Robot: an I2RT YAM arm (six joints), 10 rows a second.
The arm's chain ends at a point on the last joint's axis. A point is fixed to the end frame.
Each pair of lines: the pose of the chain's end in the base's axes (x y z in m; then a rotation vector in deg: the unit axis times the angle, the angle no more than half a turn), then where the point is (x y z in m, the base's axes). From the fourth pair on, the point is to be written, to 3 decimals.
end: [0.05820, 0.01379, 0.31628, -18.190, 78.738, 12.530]
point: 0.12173 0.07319 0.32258
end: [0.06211, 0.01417, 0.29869, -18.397, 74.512, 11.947]
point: 0.12490 0.07364 0.30985
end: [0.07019, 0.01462, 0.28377, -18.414, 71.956, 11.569]
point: 0.13243 0.07404 0.29791
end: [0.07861, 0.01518, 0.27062, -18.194, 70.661, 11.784]
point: 0.140 0.075 0.287
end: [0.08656, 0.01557, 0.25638, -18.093, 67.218, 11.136]
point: 0.147 0.075 0.276
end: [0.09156, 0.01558, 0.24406, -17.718, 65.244, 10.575]
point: 0.152 0.074 0.266
